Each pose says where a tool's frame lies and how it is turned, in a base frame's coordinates. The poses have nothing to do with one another.
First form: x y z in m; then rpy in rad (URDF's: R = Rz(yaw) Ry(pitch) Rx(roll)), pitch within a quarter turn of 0, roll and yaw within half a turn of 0.
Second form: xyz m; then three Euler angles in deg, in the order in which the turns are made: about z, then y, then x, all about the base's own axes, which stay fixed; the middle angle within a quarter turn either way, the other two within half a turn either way. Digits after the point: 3 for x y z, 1 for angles.
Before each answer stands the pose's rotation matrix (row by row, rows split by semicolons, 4 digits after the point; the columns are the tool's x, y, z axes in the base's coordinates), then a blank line. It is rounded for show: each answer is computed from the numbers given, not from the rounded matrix.
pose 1, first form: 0.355 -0.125 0.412 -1.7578 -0.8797 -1.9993
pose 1, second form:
-0.2648 -0.4837 0.8342; -0.5798 -0.6114 -0.5386; 0.7705 -0.6263 -0.1185

0.355 -0.125 0.412 118.7 56.5 102.4
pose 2, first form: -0.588 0.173 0.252 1.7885 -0.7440 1.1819
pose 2, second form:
0.2790 -0.0509 0.9589; 0.6808 -0.6938 -0.2349; 0.6772 0.7184 -0.1589

-0.588 0.173 0.252 10.3 73.5 124.1
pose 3, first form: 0.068 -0.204 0.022 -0.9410 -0.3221 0.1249
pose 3, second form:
0.9412 0.1805 -0.2857; 0.1182 0.6163 0.7786; 0.3166 -0.7666 0.5587

0.068 -0.204 0.022 -10.9 -16.6 -54.3
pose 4, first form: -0.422 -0.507 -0.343 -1.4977 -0.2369 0.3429
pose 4, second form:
0.9155 0.1959 -0.3515; 0.3268 0.1475 0.9335; 0.2347 -0.9695 0.0710

-0.422 -0.507 -0.343 -12.1 -20.6 -85.7
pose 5, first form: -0.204 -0.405 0.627 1.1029 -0.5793 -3.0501
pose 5, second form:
-0.8333 0.5278 0.1643; -0.0765 -0.4045 0.9113; 0.5474 0.7469 0.3774

-0.204 -0.405 0.627 -147.7 9.5 -67.5
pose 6, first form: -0.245 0.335 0.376 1.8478 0.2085 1.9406
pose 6, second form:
-0.3536 0.1830 0.9173; 0.9122 0.2845 0.2949; -0.2070 0.9410 -0.2676

-0.245 0.335 0.376 -152.6 66.5 -132.2
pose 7, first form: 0.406 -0.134 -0.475 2.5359 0.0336 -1.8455
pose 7, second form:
-0.2711 -0.7965 -0.5405; -0.9620 0.2046 0.1810; -0.0336 0.5690 -0.8216

0.406 -0.134 -0.475 108.8 -32.7 -167.6
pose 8, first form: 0.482 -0.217 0.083 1.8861 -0.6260 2.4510
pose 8, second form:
-0.6247 0.6269 0.4655; 0.5162 -0.1158 0.8486; 0.5859 0.7704 -0.2513

0.482 -0.217 0.083 -134.9 27.7 -106.5
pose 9, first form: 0.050 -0.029 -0.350 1.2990 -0.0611 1.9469
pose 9, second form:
-0.3666 -0.2281 0.9020; 0.9284 -0.1533 0.3386; 0.0611 0.9615 0.2680

0.050 -0.029 -0.350 148.1 64.4 -51.6
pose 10, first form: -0.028 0.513 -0.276 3.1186 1.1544 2.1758
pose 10, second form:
-0.2300 0.8103 0.5389; 0.3327 0.5859 -0.7389; -0.9146 0.0093 -0.4044

-0.028 0.513 -0.276 -105.8 32.6 118.7
